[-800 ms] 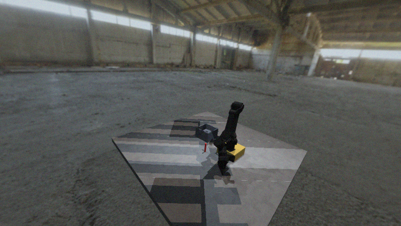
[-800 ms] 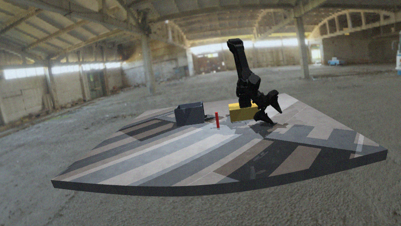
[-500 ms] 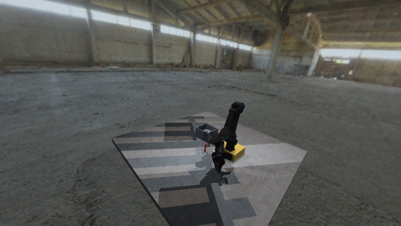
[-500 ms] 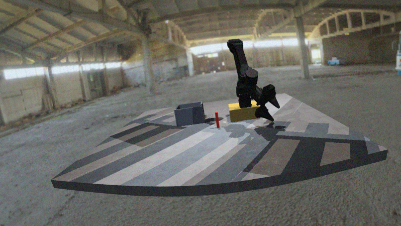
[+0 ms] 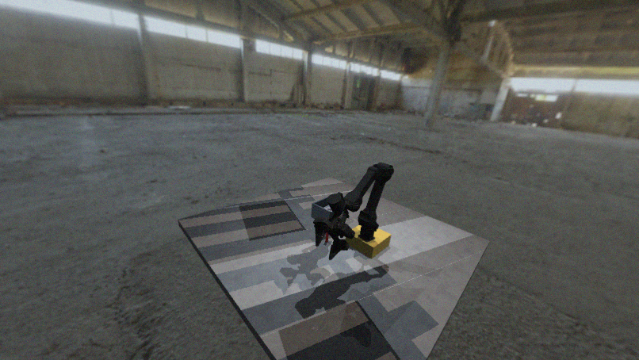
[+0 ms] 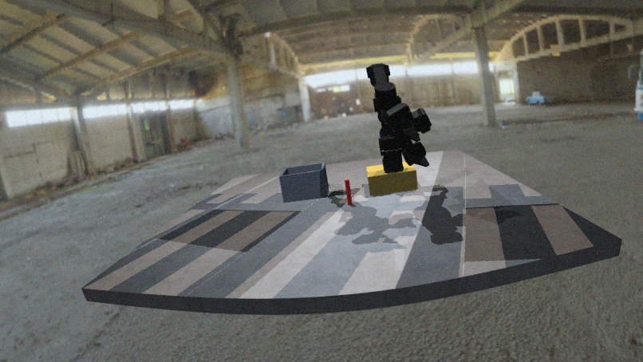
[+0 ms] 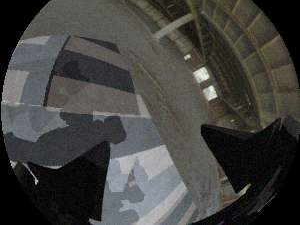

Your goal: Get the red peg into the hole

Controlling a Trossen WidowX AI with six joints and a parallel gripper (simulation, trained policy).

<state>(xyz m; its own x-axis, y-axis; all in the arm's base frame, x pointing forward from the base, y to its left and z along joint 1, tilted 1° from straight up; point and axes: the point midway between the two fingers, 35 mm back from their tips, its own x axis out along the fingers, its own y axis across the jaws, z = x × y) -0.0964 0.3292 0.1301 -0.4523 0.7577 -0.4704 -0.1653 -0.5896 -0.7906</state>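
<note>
My gripper tip is now 250 mm short of the red peg, 210 mm to the left of it and 140 mm above it. From my gripper tip the other things lie so: dark blue-grey box: 450 mm ahead, 370 mm to the right, 150 mm below.
</note>
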